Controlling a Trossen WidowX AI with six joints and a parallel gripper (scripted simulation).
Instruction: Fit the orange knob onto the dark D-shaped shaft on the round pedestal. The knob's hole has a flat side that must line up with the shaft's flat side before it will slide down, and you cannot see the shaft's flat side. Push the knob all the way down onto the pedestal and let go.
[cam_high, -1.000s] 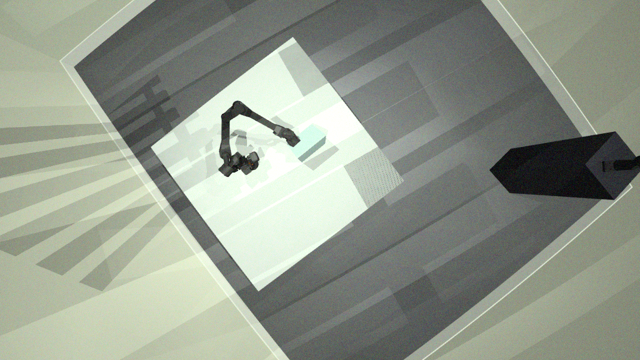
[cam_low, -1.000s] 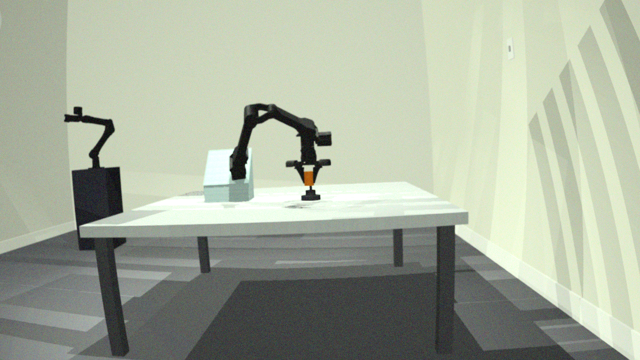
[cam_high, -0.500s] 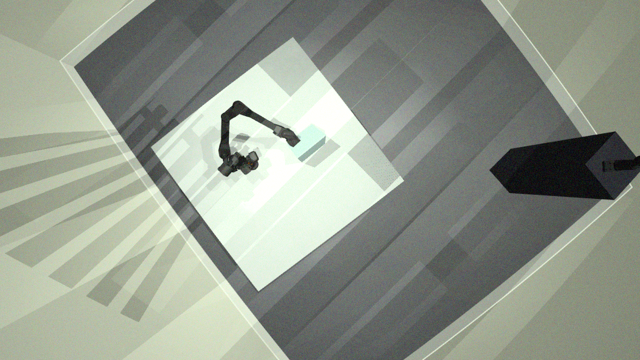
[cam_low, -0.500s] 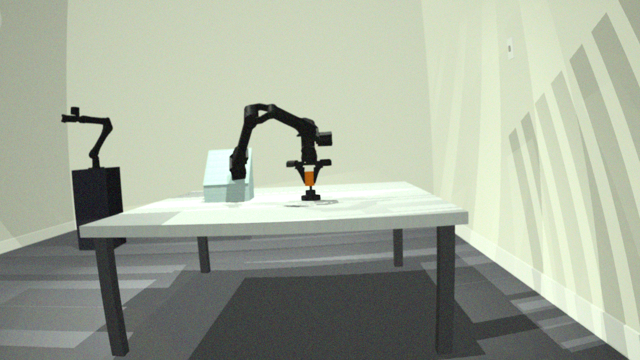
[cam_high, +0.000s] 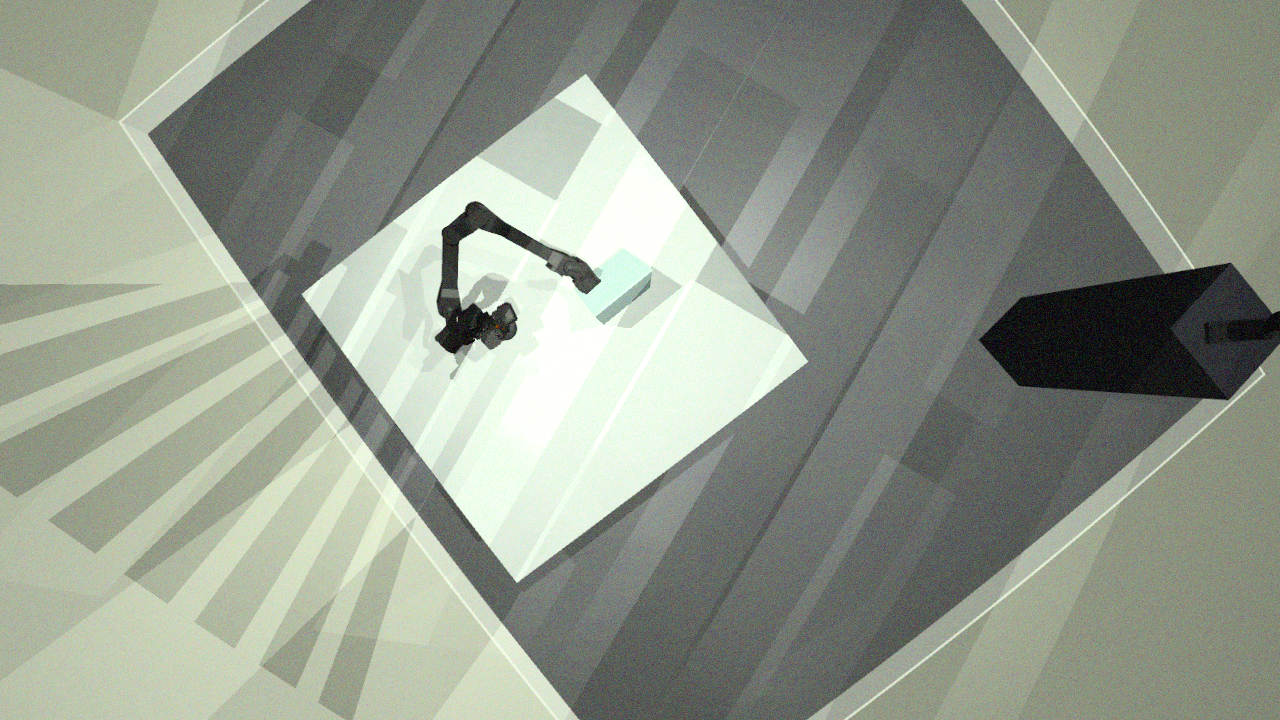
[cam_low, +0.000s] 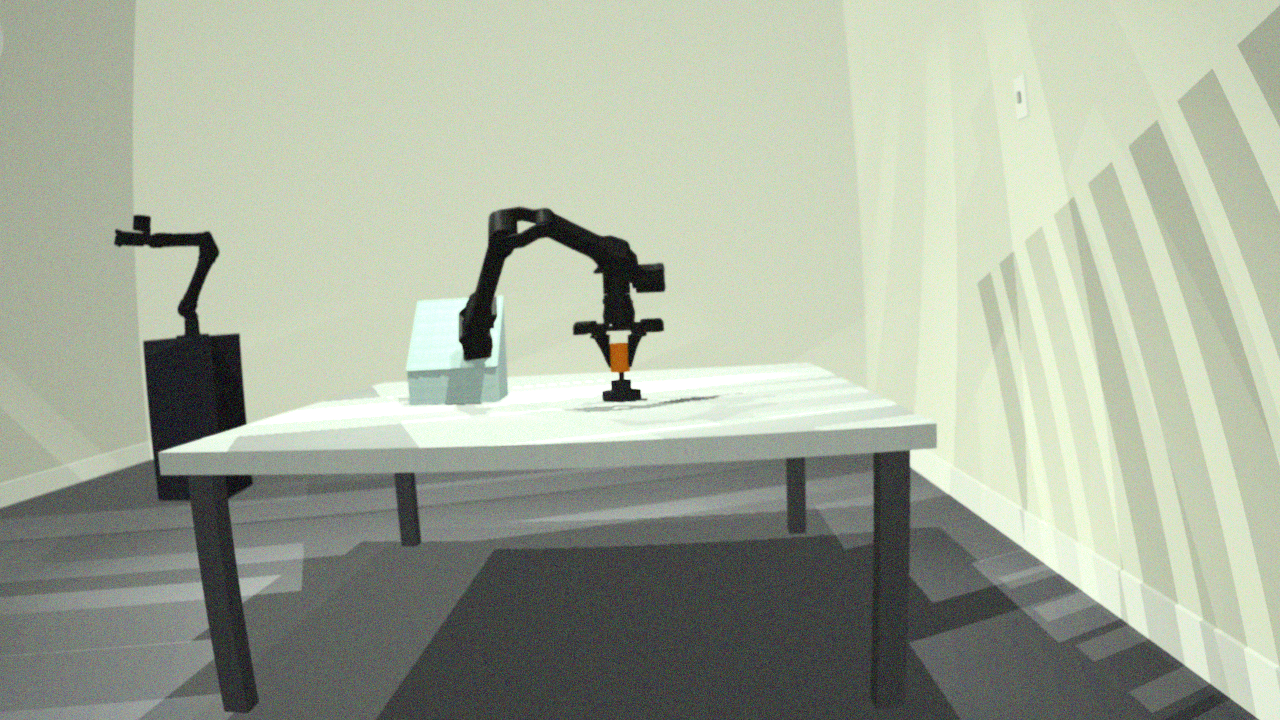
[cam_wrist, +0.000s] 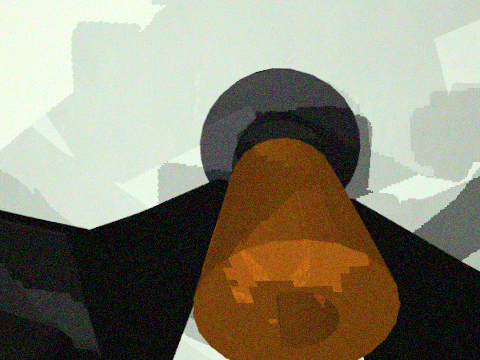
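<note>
Right now the pedestal is 4 cm below my gripper tip. Round my gripper tip: orange knob (2 cm above).
</note>
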